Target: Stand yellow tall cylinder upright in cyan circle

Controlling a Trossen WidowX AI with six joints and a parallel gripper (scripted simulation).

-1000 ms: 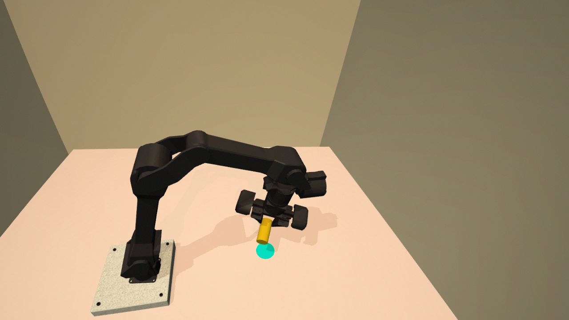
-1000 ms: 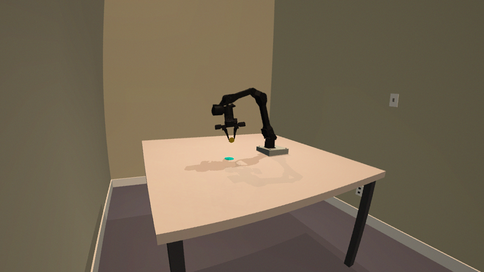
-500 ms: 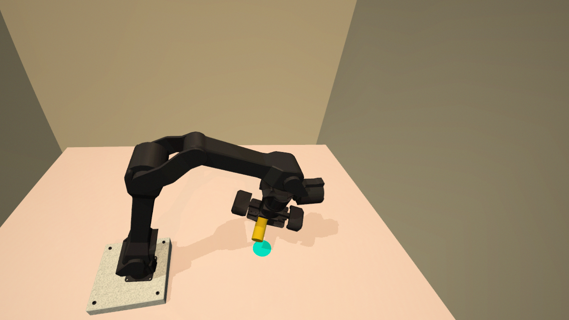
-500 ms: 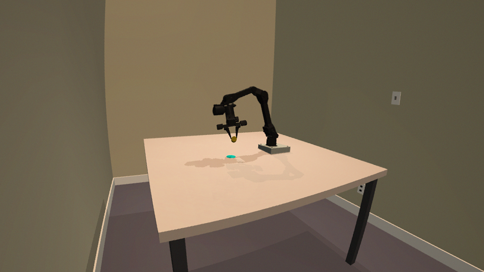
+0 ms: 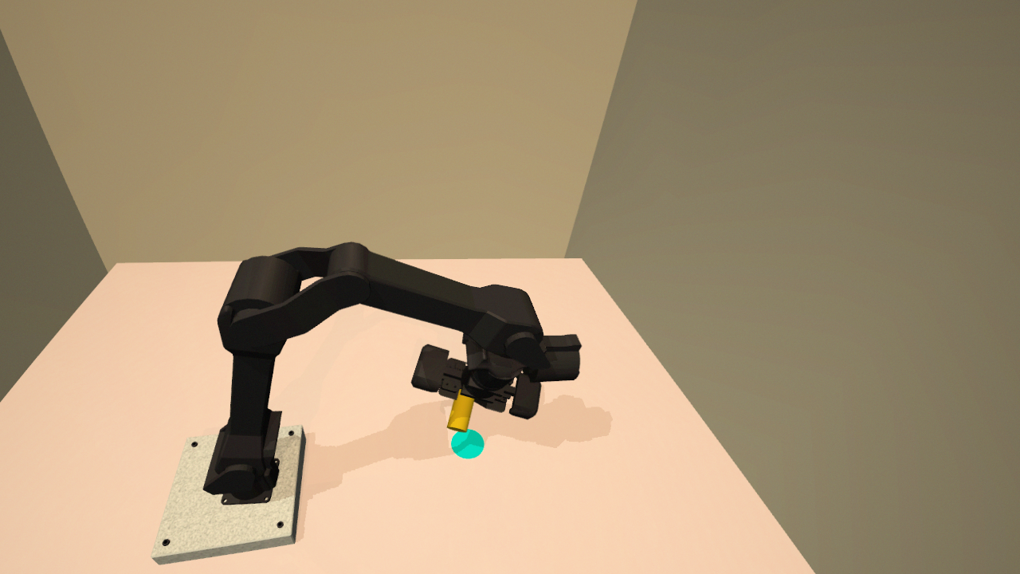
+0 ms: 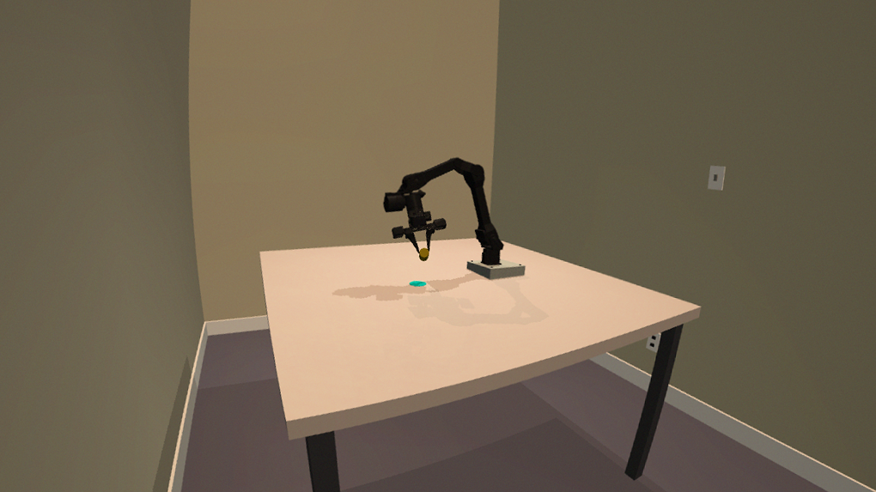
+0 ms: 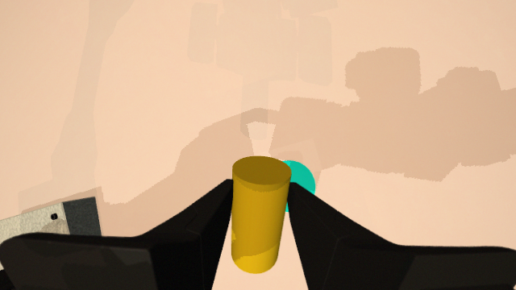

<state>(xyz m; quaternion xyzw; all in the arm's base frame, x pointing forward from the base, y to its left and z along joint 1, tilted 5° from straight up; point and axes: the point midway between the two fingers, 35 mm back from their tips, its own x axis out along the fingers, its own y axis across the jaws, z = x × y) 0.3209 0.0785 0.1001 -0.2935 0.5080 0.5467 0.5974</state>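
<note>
My gripper tip is 120 mm above the cyan circle, 20 mm to the left of it and 10 mm short of it. From my gripper tip the other things lie so: yellow tall cylinder 20 mm to the right, 10 mm below, 10 mm behind.
</note>
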